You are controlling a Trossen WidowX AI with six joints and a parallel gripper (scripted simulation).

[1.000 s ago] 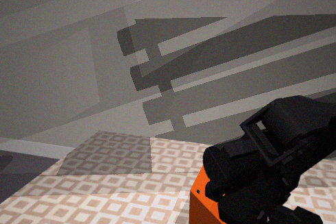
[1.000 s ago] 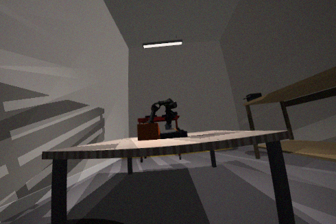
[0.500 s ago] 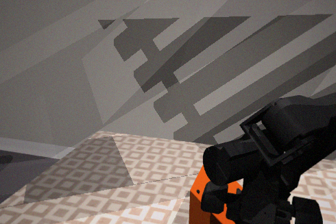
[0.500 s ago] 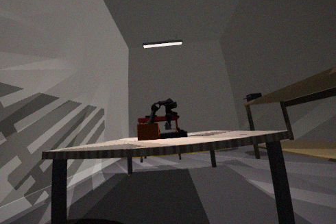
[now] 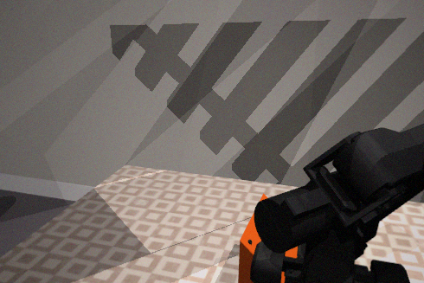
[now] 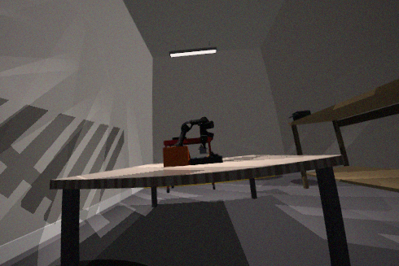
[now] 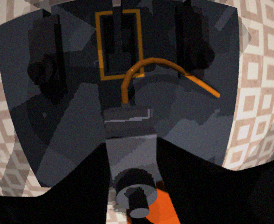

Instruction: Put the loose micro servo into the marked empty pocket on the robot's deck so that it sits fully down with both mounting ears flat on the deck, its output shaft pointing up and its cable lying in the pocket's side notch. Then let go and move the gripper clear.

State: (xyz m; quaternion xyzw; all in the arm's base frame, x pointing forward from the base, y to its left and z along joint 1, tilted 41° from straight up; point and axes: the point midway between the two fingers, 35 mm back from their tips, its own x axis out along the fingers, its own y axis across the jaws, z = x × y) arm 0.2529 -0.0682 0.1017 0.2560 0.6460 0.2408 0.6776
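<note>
My gripper tip is now 100 mm above the dark grey deck and 40 mm past it.
</note>
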